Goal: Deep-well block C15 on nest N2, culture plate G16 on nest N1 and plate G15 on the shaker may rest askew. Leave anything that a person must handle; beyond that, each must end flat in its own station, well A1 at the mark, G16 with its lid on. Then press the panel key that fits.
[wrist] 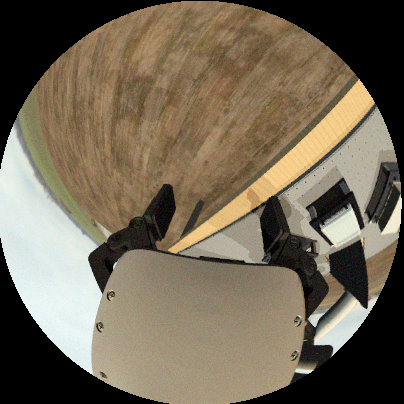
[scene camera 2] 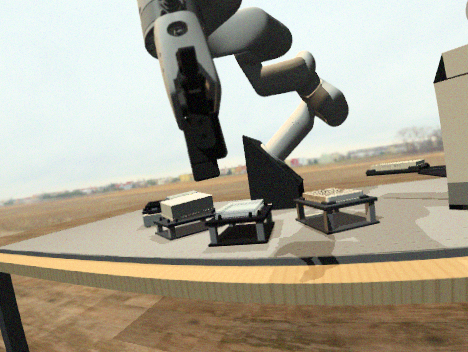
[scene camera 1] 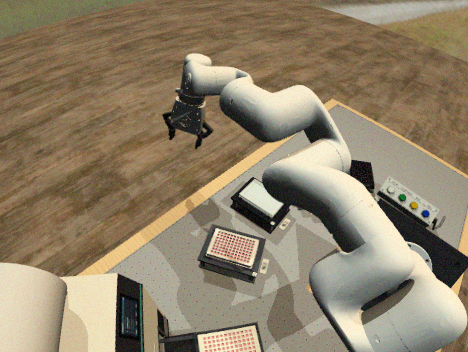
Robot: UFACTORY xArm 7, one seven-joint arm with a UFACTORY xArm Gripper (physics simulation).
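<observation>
My gripper (scene camera 1: 185,141) (scene camera 2: 206,172) (wrist: 219,201) is open and empty, high in the air past the table's edge, apart from all plates. A pale plate (scene camera 1: 261,196) (scene camera 2: 241,208) (wrist: 342,227), seemingly culture plate G16 with its lid, sits on a black nest (scene camera 1: 250,214) (scene camera 2: 209,224). A tall cream block (scene camera 2: 187,205), seemingly C15, stands on the nest beside it; the arm hides it in scene camera 1. A dark plate (scene camera 1: 362,173), seemingly G15, shows partly behind the arm at the shaker. Whether these lie flat, and their A1 corners, I cannot tell.
A plate with red wells (scene camera 1: 233,247) (scene camera 2: 332,194) sits on another nest (scene camera 1: 227,271) (scene camera 2: 341,203). A further red-welled plate (scene camera 1: 230,342) is on a tray by the cream instrument (scene camera 1: 89,305) (scene camera 2: 454,135). The key panel (scene camera 1: 408,201) has white, green, yellow and blue keys.
</observation>
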